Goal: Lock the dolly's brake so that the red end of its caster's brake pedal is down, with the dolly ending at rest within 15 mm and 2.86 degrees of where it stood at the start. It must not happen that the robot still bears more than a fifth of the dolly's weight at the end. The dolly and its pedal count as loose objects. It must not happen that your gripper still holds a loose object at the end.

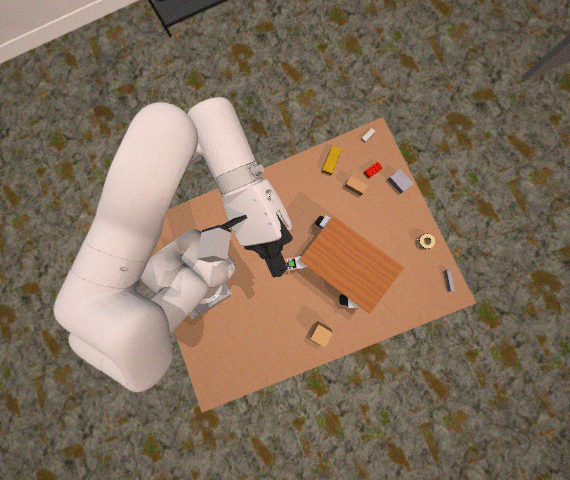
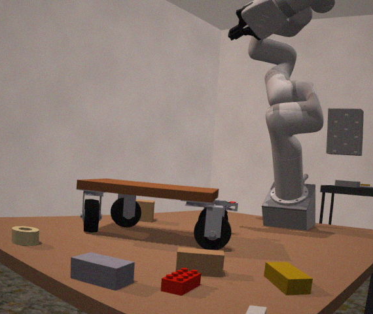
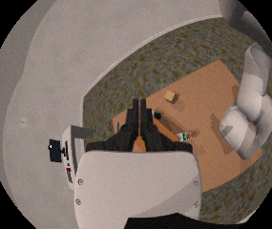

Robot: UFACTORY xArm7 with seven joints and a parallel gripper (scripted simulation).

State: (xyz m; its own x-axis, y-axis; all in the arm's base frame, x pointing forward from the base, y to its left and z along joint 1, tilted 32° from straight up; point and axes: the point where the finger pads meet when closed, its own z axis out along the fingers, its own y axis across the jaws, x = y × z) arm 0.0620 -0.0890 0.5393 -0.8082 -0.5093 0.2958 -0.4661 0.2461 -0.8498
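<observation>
Right now the brake pedal is 470 mm below my hand and 10 mm behind it. The rest, counted from my hand: tan cube 520 mm below, 270 mm to the right, 70 mm ahead; then yellow block 540 mm below, 390 mm to the left, 240 mm ahead; then tan block 530 mm below, 310 mm ahead, 270 mm to the left.
</observation>
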